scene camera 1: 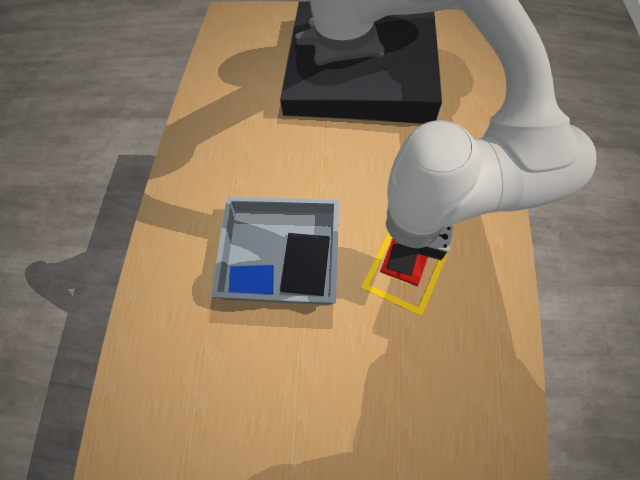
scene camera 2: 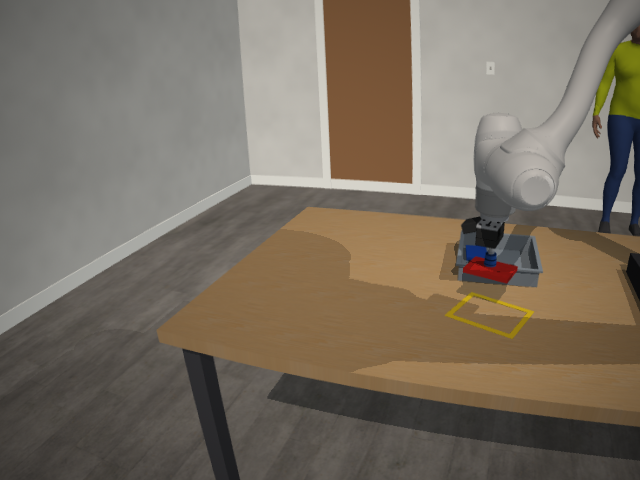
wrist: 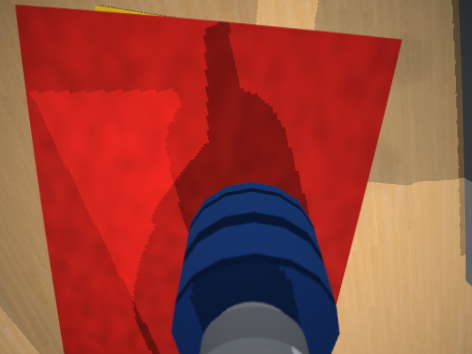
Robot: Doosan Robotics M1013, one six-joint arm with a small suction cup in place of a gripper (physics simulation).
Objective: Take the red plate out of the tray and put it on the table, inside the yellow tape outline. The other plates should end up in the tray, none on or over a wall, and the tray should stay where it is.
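Pixels of known places: end effector, tool point: [scene camera 2: 489,268] [wrist: 248,220]; arm's base, origin of the base link: [scene camera 1: 345,38].
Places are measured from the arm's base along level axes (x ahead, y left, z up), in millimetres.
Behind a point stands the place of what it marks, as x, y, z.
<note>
My suction cup [scene camera 2: 490,260] [wrist: 252,215] is shut on the red plate [scene camera 1: 421,268] @(674, 44, 38) [scene camera 2: 504,271] @(612, 47, 38) [wrist: 125,150] @(671, 28, 38), which hangs roughly level above the table. In scene camera 1 the plate appears within the yellow tape outline [scene camera 1: 392,300] @(700, 0, -71) [scene camera 2: 479,326] @(665, 100, -71) [wrist: 120,9] @(733, 43, -71); scene camera 2 shows a gap beneath it. The cup is hidden by the wrist in scene camera 1. The grey tray [scene camera 1: 281,199] @(464, -205, -22) [scene camera 2: 522,279] @(527, -97, -53) stands beside the outline. Inside it lie the blue plate [scene camera 1: 251,279] @(624, -284, -59) [scene camera 2: 474,251] @(629, -286, -59) and the larger black plate [scene camera 1: 305,264] @(604, -169, -59), apart and off the rim.
The arm's black base [scene camera 1: 361,109] @(229, 8, -34) stands at the back of the table [scene camera 1: 206,387] @(833, -390, -72) [scene camera 2: 289,310] @(1099, 55, -72). The tray's near wall lies close beside the outline. A person in a yellow top [scene camera 2: 625,80] stands beyond the table.
</note>
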